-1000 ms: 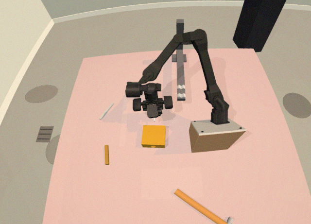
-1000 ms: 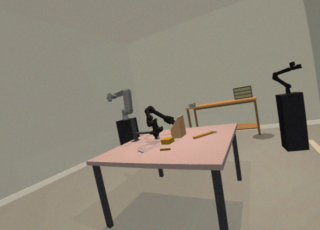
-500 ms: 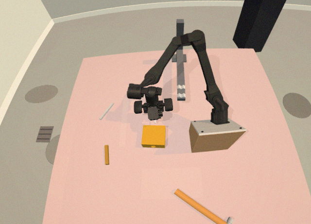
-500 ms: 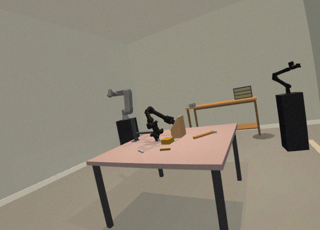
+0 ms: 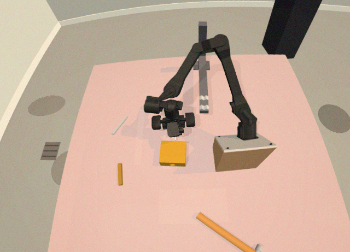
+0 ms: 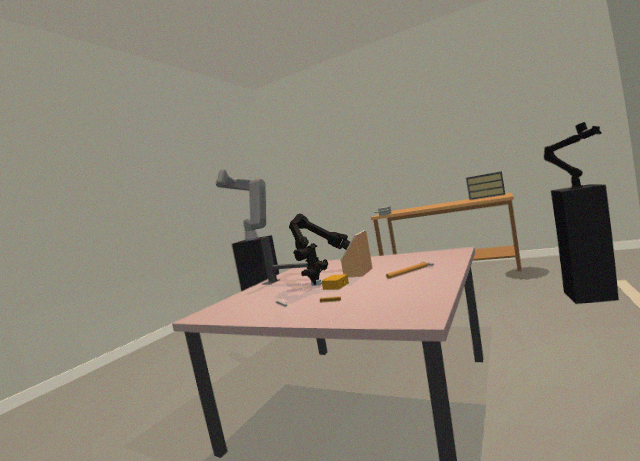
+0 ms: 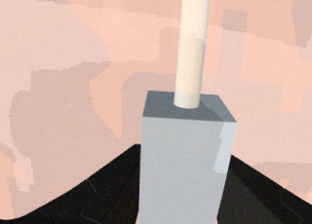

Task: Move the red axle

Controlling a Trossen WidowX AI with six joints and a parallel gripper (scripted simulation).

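Right now my gripper tip is 120 mm to the right of the yellow beam, 20 mm short of it and 10 mm below it. The rest, counted from my gripper tip: blue-grey block: 20 mm to the left, 10 mm above; then orange bar: 270 mm ahead, 170 mm to the left, 10 mm below.
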